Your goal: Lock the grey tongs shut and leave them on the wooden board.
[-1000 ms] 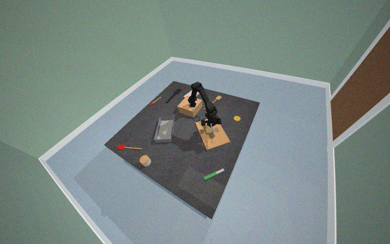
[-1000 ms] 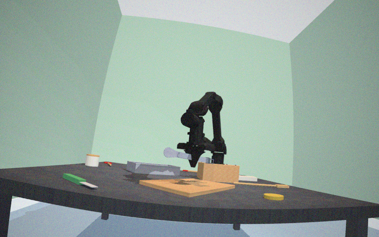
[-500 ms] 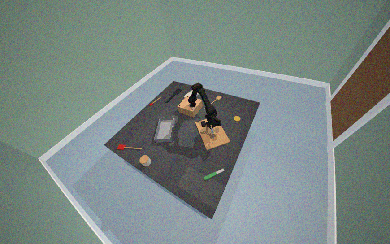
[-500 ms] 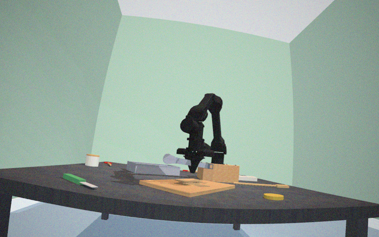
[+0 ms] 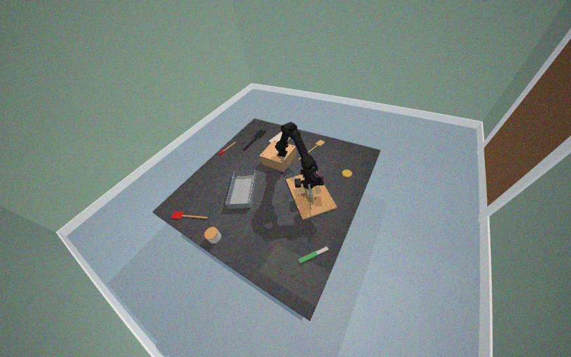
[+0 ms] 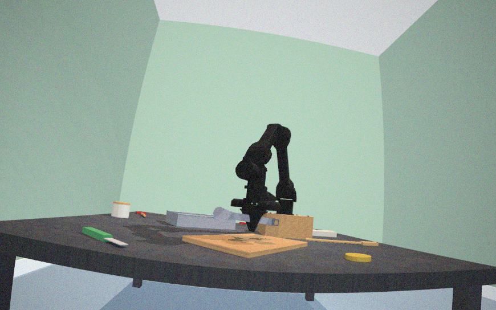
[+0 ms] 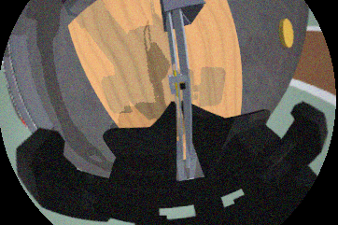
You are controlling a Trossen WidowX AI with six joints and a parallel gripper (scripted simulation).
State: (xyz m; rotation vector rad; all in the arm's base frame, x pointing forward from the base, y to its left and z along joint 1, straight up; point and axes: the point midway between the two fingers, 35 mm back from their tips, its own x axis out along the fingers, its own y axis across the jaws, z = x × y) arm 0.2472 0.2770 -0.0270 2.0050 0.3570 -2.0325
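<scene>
My gripper tip is 3 cm above the wooden board. From my gripper tip the other things lie so: black spatula: 66 cm to the right, 49 cm behind, 4 cm below; white block: 52 cm behind, 41 cm to the right, 3 cm below; grey roasting tin: 48 cm to the right, 10 cm ahead, 1 cm below.
</scene>
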